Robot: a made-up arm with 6 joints. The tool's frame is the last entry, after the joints.
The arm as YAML. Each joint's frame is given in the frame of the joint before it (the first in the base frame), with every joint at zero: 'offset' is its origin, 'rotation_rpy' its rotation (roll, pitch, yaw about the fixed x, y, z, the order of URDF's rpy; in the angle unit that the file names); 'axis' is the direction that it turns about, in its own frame. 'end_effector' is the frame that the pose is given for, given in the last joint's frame.
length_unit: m
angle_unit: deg
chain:
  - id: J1
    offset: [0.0, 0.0, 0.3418]
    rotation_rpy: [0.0, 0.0, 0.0]
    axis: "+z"
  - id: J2
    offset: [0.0, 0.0, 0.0]
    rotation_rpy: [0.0, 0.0, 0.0]
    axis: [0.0, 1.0, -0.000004]
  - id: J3
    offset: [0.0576, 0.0, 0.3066]
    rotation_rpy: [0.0, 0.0, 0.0]
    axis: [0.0, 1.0, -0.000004]
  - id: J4
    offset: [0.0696, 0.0, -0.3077]
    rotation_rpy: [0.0, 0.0, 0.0]
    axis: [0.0, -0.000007, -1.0]
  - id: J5
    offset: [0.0, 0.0, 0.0]
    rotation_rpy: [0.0, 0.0, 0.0]
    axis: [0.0, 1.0, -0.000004]
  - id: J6
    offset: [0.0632, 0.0, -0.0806]
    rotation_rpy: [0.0, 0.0, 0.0]
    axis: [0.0, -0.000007, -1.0]
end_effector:
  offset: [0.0, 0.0, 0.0]
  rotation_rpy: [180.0, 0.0, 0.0]
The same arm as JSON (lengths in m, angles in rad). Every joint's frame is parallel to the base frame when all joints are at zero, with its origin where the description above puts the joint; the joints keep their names.
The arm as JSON. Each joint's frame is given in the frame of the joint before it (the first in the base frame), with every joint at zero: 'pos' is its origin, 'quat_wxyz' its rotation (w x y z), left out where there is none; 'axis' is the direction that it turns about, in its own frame. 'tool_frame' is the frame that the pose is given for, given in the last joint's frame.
{"length_unit": "m", "angle_unit": "rad", "joints": [{"joint": "J1", "pos": [0.0, 0.0, 0.3418], "axis": [0.0, 0.0, 1.0]}, {"joint": "J2", "pos": [0.0, 0.0, 0.0], "axis": [0.0, 1.0, 0.0]}, {"joint": "J3", "pos": [0.0576, 0.0, 0.3066], "axis": [0.0, 1.0, 0.0]}, {"joint": "J4", "pos": [0.0696, 0.0, -0.3077], "axis": [0.0, 0.0, -1.0]}, {"joint": "J5", "pos": [0.0, 0.0, 0.0], "axis": [0.0, 1.0, 0.0]}, {"joint": "J6", "pos": [0.0632, 0.0, -0.0806], "axis": [0.0, 0.0, -1.0]}], "tool_frame": {"pos": [0.0, 0.0, 0.0], "quat_wxyz": [0.0, 1.0, 0.0, 0.0]}}
